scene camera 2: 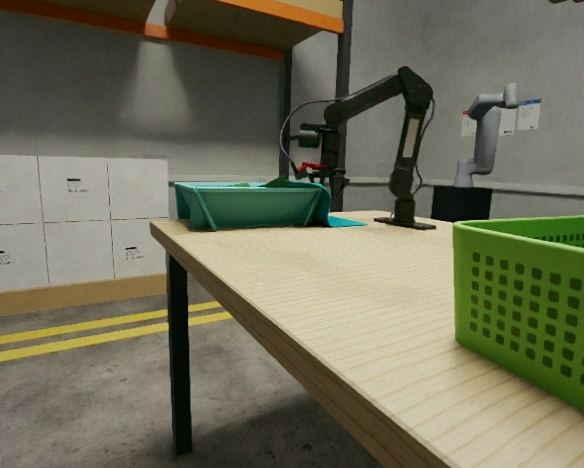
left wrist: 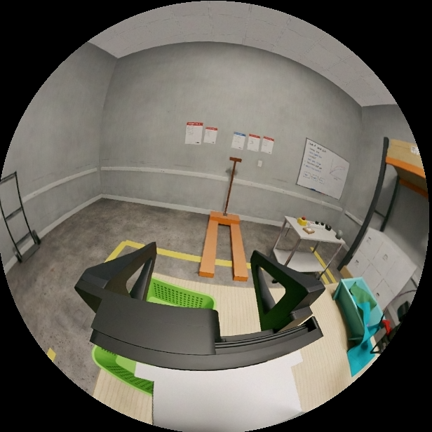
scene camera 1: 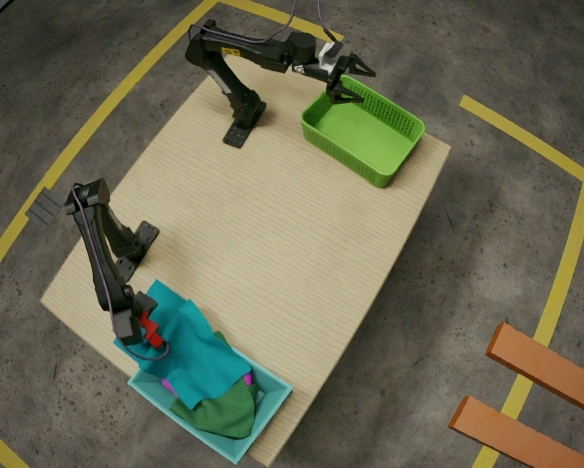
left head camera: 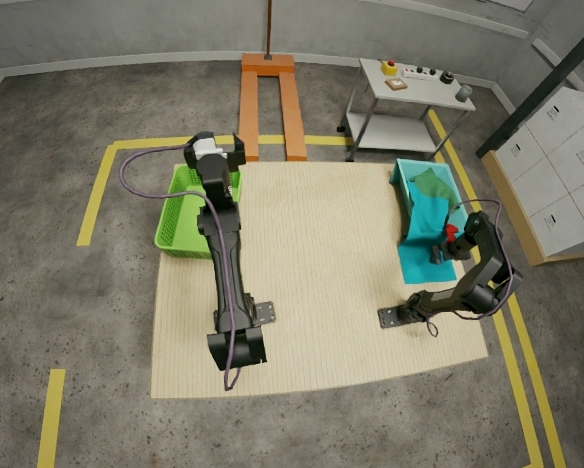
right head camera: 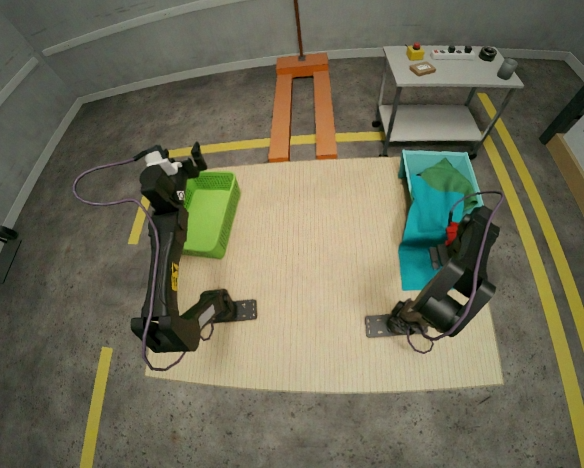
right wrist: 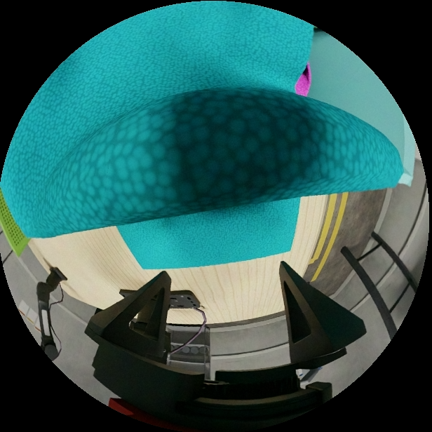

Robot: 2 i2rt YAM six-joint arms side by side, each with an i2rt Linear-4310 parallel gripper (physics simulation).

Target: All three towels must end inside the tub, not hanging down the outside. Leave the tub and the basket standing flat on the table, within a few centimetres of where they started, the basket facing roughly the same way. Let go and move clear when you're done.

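The teal towel (left head camera: 427, 215) (scene camera 1: 195, 350) (right wrist: 150, 150) lies partly in the tub (right head camera: 435, 157) (scene camera 2: 250, 207), hangs over its near end and spreads onto the table. The green towel (left head camera: 432, 185) (scene camera 1: 225, 412) lies in the tub, a corner showing over the side rim in scene camera 1. Bits of the magenta towel (scene camera 1: 248, 378) (right wrist: 303, 82) show beneath; the rest is hidden. My right gripper (scene camera 2: 331, 186) (right wrist: 220, 273) is open, pointing down just outside the near end, above the towel's hanging part. My left gripper (scene camera 1: 368, 88) (left wrist: 205, 252) is open and empty above the green basket (right head camera: 212, 215) (scene camera 1: 362, 140).
The tub stands near the table's far right corner in the head views, the basket at the left. The basket looks empty. Beyond the table are a grey cart (left head camera: 415, 92) and an orange pallet jack (left head camera: 248, 110). White boxes (left head camera: 550, 165) stand to the right.
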